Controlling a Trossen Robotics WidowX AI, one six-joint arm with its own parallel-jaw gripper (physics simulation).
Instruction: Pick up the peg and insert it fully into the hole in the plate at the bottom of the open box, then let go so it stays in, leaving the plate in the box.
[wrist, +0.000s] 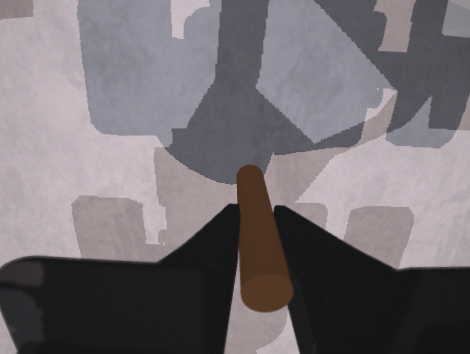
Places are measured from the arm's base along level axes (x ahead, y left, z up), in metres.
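Where they show: gripper, fingertip midpoint: (255, 215).
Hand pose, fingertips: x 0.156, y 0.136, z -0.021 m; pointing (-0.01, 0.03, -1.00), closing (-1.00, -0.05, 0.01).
Observation:
After its pixels a point has its place.
A brown round peg (259, 240) {x 0.158, y 0.129, z 0.005 m} shows in the middle of the wrist view, its wider-looking near end toward the bottom of the view and its far end higher up. My gripper (255, 215) {x 0.156, y 0.136, z -0.021 m} is shut on the peg, with one black finger against each side of it. The near end stands out between the fingers toward the camera. Whether the far end touches the table is hard to tell. The plate and its hole do not show in this view.
The pale, mottled table top (40, 165) {x 0.268, y 0.139, z -0.060 m} lies under the peg, with dark and bluish shadows across its upper part. A grey-green corner of some object (459, 19) {x 0.076, y 0.051, z -0.050 m} shows at the top right edge; I cannot tell whether it is the box.

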